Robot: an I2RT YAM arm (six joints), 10 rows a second.
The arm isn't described. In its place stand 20 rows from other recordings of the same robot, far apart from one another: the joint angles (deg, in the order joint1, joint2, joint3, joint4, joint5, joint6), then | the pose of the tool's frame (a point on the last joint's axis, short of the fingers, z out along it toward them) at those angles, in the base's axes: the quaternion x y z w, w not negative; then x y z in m.
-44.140, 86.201, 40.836, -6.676, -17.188, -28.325 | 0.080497 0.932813 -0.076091 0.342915 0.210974 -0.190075 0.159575
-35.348, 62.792, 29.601, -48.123, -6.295, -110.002 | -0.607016 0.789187 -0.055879 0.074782 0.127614 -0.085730 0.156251
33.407, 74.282, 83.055, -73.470, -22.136, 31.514 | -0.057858 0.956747 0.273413 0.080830 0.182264 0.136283 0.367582
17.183, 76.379, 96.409, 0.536, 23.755, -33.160 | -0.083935 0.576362 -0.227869 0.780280 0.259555 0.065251 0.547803
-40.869, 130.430, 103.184, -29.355, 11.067, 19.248 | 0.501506 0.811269 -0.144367 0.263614 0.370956 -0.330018 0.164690
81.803, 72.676, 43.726, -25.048, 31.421, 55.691 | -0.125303 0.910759 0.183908 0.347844 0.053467 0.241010 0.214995
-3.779, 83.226, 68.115, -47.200, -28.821, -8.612 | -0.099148 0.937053 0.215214 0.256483 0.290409 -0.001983 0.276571
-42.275, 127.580, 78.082, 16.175, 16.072, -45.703 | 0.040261 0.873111 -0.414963 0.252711 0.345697 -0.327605 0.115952
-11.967, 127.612, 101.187, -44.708, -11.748, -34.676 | -0.209642 0.958788 0.028162 0.189689 0.453879 -0.088792 0.164326
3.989, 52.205, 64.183, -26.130, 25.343, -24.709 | -0.060115 0.779018 -0.278053 0.558752 0.188978 -0.002097 0.405697
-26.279, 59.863, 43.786, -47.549, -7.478, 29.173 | 0.438843 0.866928 0.069220 0.225968 0.170657 -0.079099 0.233701
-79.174, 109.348, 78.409, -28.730, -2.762, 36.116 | 0.811718 0.521702 -0.074337 0.251822 0.077525 -0.396270 0.193532
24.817, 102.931, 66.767, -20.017, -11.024, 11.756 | -0.136069 0.942985 0.178101 0.246059 0.335619 0.162699 0.184163
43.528, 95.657, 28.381, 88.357, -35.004, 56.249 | -0.186659 0.563779 0.711033 0.376490 0.197837 0.216090 0.210516
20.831, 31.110, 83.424, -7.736, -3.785, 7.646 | -0.074563 0.379824 0.239123 0.890502 -0.024880 -0.006952 0.557342
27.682, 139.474, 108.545, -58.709, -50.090, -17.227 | 0.347271 -0.836772 -0.421828 0.035720 0.396683 0.238941 0.113753
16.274, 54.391, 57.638, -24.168, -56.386, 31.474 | -0.169491 0.755058 0.558116 0.299446 0.178900 0.083111 0.368455
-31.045, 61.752, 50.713, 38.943, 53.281, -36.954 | 0.359881 0.480190 -0.619939 0.505549 0.183377 -0.143687 0.402631
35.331, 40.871, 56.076, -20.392, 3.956, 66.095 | 0.218184 0.705331 0.505515 0.446496 0.123891 0.084810 0.398507
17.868, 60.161, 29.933, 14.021, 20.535, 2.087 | -0.002028 0.794155 -0.038034 0.606520 0.226171 0.059792 0.241042
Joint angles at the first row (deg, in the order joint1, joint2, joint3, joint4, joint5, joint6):
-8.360 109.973 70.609 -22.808 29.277 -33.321
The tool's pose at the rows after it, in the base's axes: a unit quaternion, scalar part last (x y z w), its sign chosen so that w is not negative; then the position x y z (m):
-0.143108 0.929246 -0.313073 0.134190 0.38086 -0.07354 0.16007
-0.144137 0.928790 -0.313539 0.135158 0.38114 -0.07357 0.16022
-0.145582 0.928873 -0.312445 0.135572 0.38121 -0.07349 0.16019
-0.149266 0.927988 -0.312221 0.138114 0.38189 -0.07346 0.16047
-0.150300 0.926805 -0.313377 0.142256 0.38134 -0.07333 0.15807
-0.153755 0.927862 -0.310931 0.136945 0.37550 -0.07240 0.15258
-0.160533 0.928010 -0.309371 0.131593 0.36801 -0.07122 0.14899
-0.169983 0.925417 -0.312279 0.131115 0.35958 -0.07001 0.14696
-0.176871 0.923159 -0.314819 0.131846 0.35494 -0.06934 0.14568
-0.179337 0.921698 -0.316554 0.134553 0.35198 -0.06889 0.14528
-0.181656 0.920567 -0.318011 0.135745 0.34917 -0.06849 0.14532
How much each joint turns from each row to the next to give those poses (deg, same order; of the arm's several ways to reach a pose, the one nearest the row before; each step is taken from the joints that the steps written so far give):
0.000 0.001 -0.021 0.546 -0.043 -0.087
0.000 -0.001 -0.001 0.175 -0.022 -0.175
-0.001 0.000 -0.001 0.023 -0.175 -0.132
0.000 0.000 0.000 0.394 -0.241 -0.503
0.000 -0.020 -0.763 1.333 -0.087 -0.284
0.000 -0.462 -1.881 0.743 -0.131 -0.175
0.001 -0.983 -2.164 0.654 -0.131 -0.633
-0.001 -1.508 -2.689 1.597 0.043 -1.312
0.000 -0.852 -1.594 1.202 0.022 -1.005
0.001 -0.633 -1.070 0.938 -0.021 -0.459
0.000 -0.612 -0.874 0.569 0.021 -0.393

